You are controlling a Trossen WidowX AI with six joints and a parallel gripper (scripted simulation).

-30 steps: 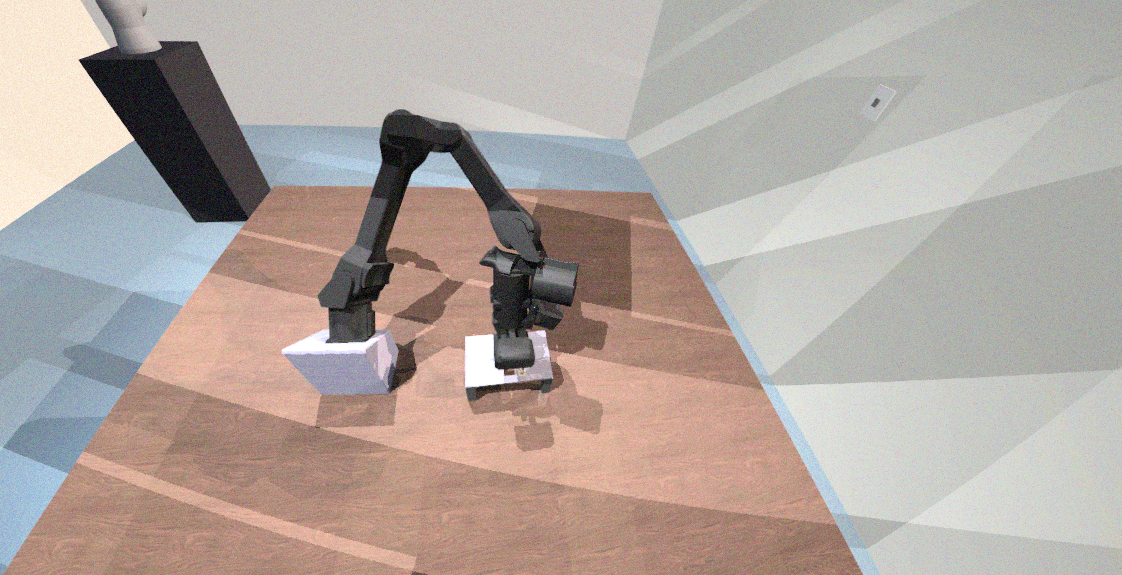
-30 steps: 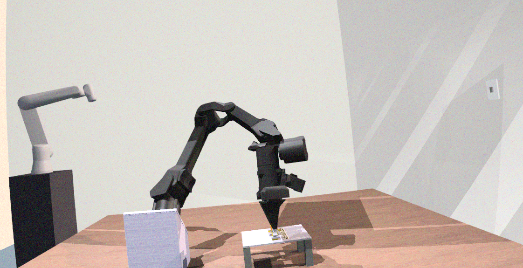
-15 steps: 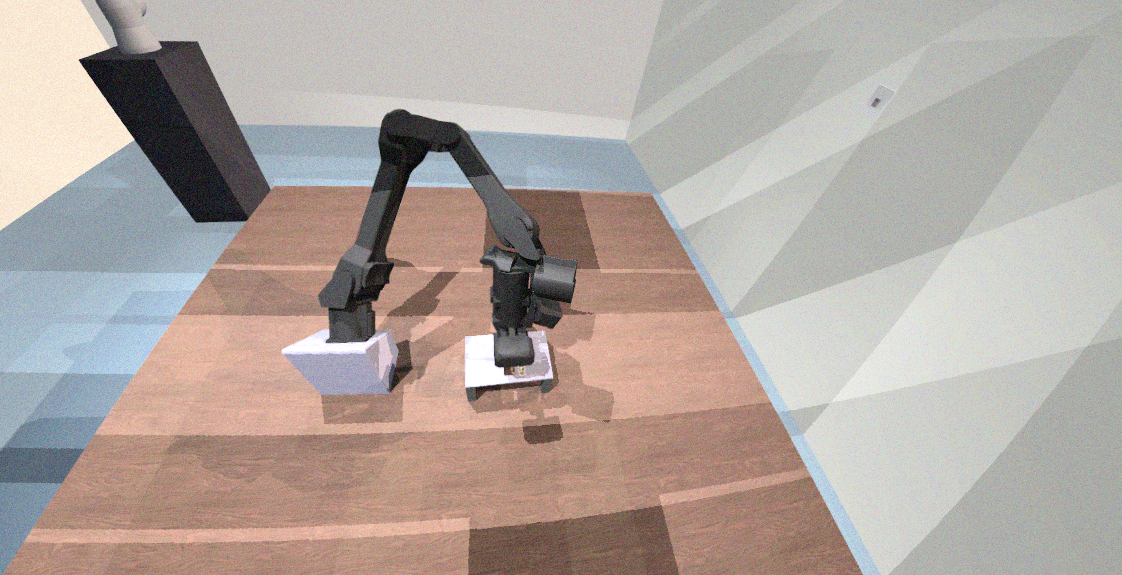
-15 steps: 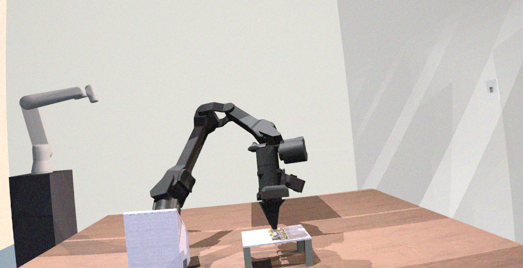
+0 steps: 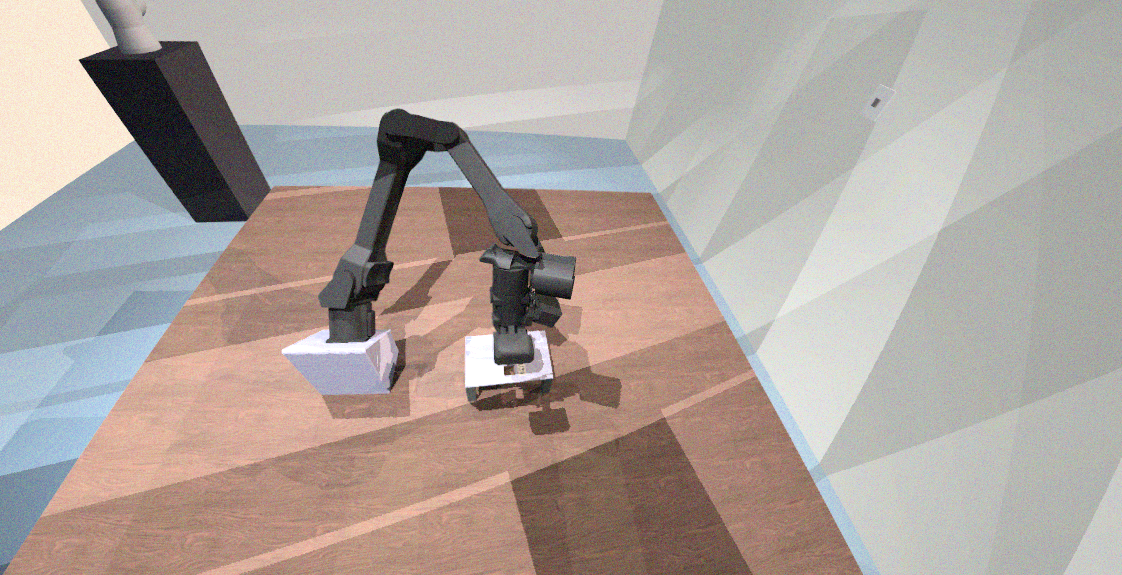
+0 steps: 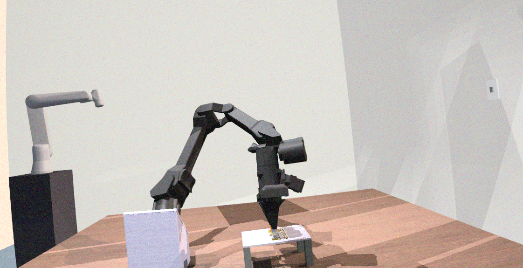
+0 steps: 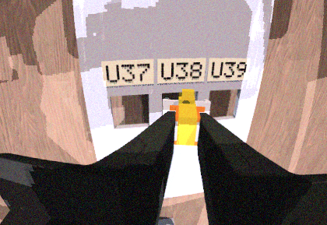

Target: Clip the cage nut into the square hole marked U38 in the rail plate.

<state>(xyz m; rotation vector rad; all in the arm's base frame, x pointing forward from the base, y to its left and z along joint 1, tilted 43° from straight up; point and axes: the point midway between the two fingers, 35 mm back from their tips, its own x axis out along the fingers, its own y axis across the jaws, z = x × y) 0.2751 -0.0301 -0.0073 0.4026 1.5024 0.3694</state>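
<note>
Now: the cage nut 1 cm below my gripper tip.
</note>
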